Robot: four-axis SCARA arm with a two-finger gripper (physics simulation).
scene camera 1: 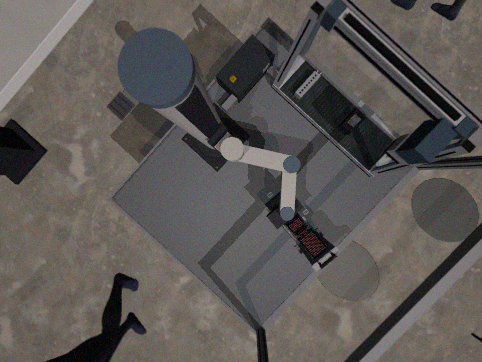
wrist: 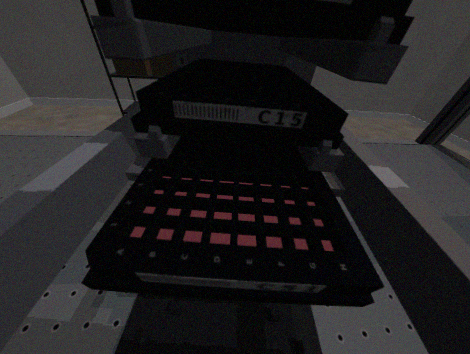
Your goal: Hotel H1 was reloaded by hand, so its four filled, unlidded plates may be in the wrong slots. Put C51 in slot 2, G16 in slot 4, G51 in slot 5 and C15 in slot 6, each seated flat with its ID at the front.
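Note:
My gripper is shut on a dark plate with red wells, its fingers along both long sides. The plate looks flat, label strip towards the camera; its ID is too blurred to read. Its far end reaches under plate C15, between the side supports of hotel H1; whether it touches a support is too dark to tell. C15 sits above, its ID facing me. Another plate shows higher up, its label cut off. In the scene view a red-welled plate lies on top of the hotel, ID unreadable.
The grey deck lies under the arm. A dark box with a yellow mark stands at its upper edge. A framed machine stands at the upper right. A person's legs show at the lower left.

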